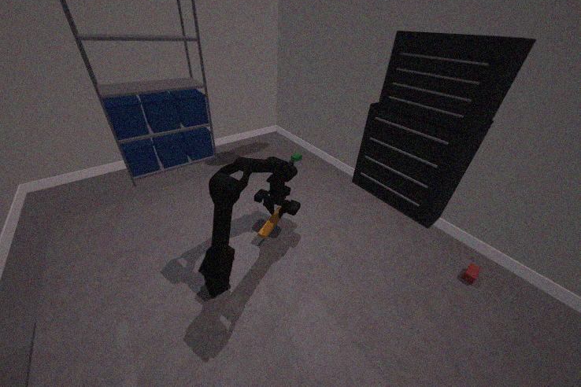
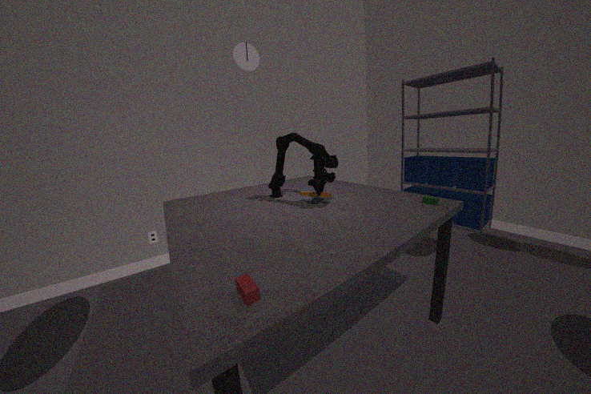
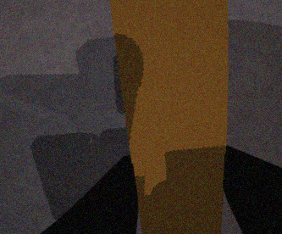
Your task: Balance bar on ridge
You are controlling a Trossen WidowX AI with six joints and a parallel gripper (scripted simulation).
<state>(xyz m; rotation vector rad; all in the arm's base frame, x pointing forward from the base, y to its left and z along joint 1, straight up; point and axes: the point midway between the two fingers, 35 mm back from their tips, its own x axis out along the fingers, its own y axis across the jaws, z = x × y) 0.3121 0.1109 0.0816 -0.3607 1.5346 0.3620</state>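
Right now the orange bar is 30 mm behind my gripper tip and 10 mm to the right of it. Also, from my gripper tip: red block: 610 mm to the right, 430 mm ahead, 30 mm below; green block: 430 mm ahead, 390 mm to the left, 30 mm below.
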